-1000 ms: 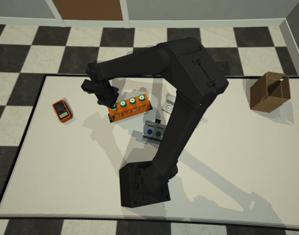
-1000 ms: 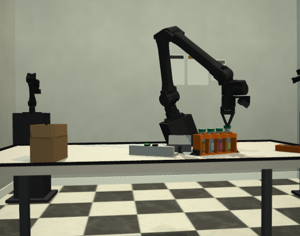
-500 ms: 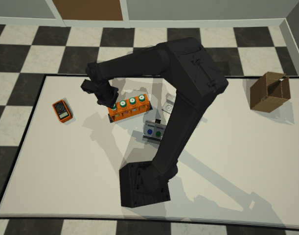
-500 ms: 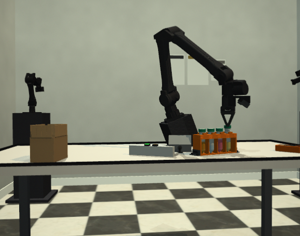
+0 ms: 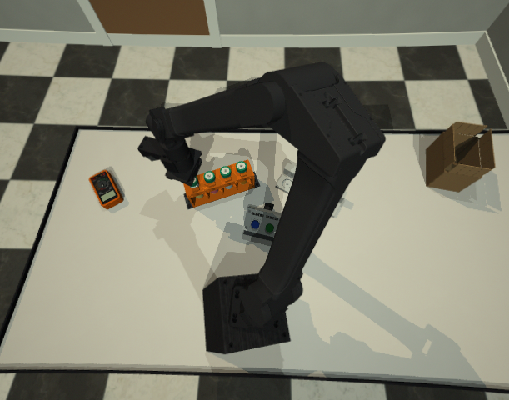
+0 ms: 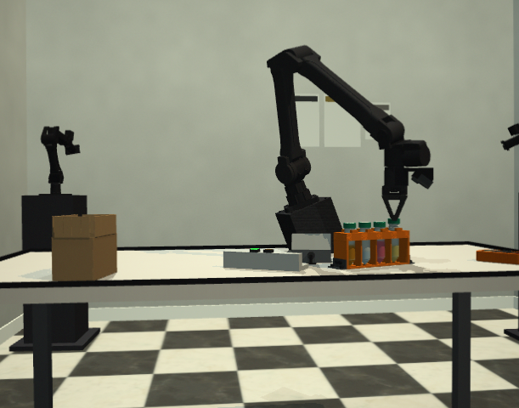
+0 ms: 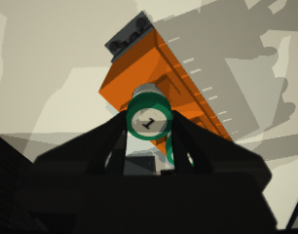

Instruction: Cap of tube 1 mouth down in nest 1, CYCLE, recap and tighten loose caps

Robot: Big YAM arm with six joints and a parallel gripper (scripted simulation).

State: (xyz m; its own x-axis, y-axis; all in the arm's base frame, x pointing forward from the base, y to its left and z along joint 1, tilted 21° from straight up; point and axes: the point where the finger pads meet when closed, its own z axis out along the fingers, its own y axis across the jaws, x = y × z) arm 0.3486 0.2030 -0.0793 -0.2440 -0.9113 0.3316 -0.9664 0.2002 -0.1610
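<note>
My gripper is now 10 mm above the cap. Round my hand: key housing: 220 mm to the right, 90 mm behind, 80 mm below; green key: 240 mm to the right, 120 mm behind, 70 mm below; blue key: 200 mm to the right, 110 mm behind, 70 mm below.
</note>
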